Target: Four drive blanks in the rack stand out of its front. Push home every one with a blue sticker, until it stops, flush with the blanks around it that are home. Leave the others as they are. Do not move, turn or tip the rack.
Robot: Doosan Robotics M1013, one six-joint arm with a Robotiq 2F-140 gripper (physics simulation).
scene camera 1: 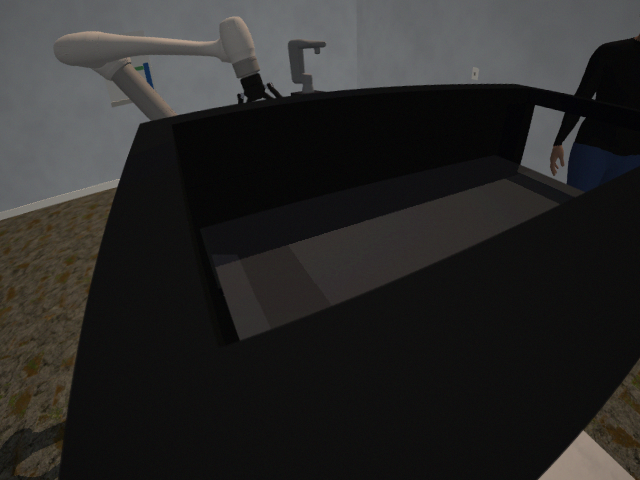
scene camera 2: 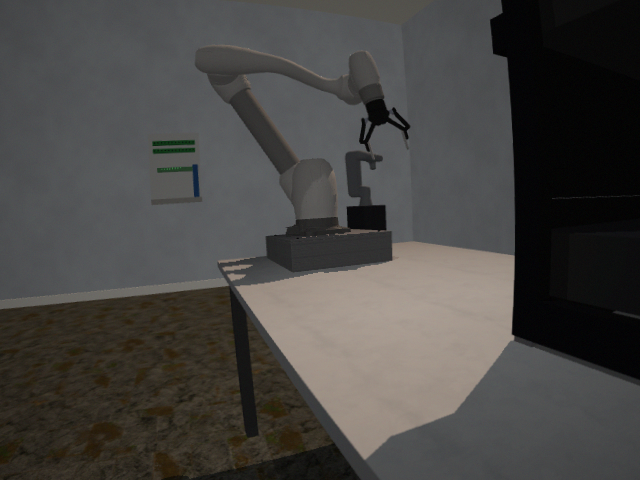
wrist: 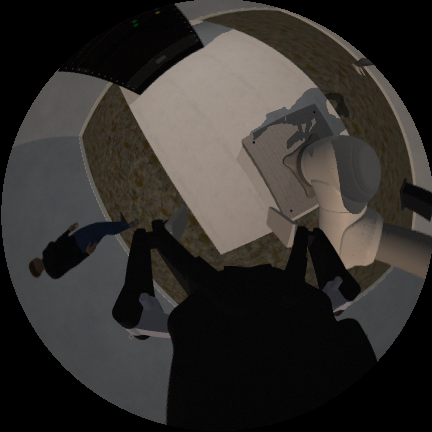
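The black rack (scene camera 1: 361,387) (scene camera 2: 568,155) (wrist: 127,60) stands upright on the table, very close in scene camera 1, at the right edge of scene camera 2 and at the upper left of the wrist view. Tiny green spots (wrist: 135,23) and a blue and orange spot (wrist: 157,11) show on its front in the wrist view. Single drive blanks, how far they stand out and their stickers cannot be told apart. My gripper (scene camera 2: 389,149) (wrist: 227,214) is open and empty, high above the table and well apart from the rack. In scene camera 1 its fingertips are hidden behind the rack.
The pale table (scene camera 2: 387,330) (wrist: 200,100) lies between the rack and the arm's base block (scene camera 2: 341,250) (wrist: 280,160). A smaller grey arm (scene camera 1: 297,62) (scene camera 2: 354,173) stands farther back. A person (scene camera 1: 604,113) (wrist: 65,252) stands beyond the table, near the wall.
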